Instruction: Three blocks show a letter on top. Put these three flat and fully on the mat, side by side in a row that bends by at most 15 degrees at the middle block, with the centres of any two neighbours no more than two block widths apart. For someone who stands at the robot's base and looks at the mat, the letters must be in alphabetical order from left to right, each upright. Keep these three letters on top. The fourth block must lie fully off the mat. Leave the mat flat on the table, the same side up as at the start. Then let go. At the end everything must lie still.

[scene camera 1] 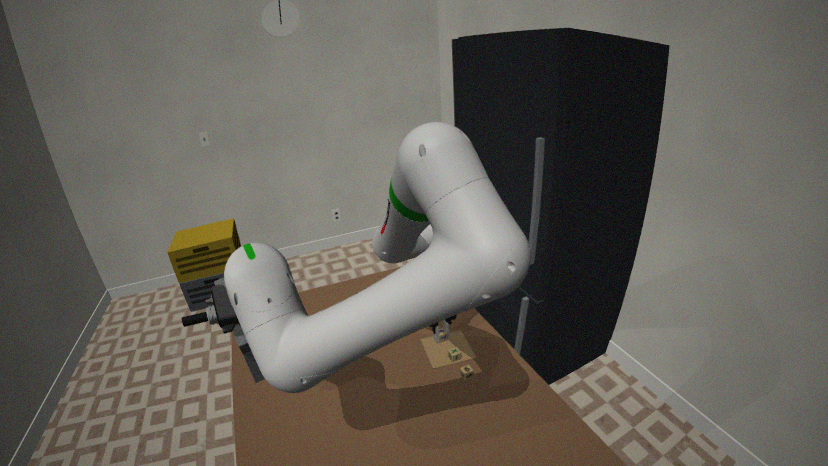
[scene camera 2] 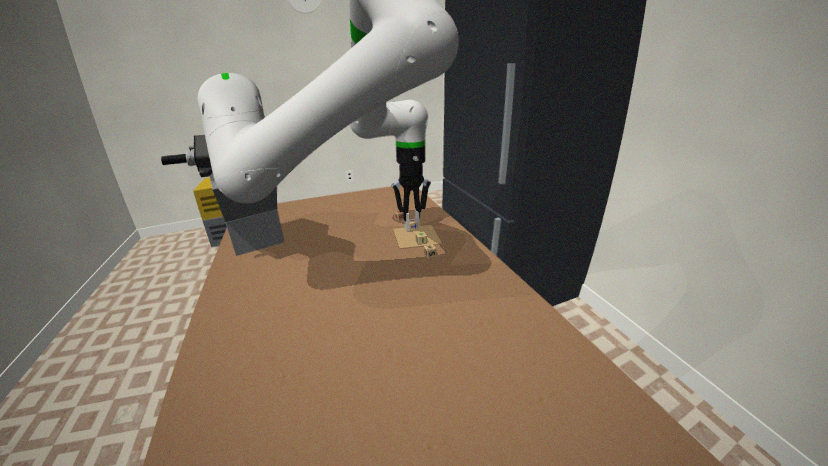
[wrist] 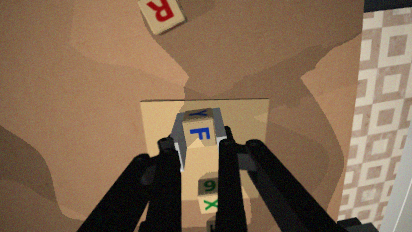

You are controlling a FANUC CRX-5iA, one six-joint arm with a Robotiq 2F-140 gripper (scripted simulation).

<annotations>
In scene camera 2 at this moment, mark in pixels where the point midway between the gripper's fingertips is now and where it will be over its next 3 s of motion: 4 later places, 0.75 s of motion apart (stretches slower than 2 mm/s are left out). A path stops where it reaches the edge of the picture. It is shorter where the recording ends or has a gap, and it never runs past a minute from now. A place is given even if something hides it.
My gripper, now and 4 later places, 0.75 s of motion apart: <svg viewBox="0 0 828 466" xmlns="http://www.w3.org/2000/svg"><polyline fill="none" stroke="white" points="412,228 412,229 411,220 411,203 411,199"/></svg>
</annotations>
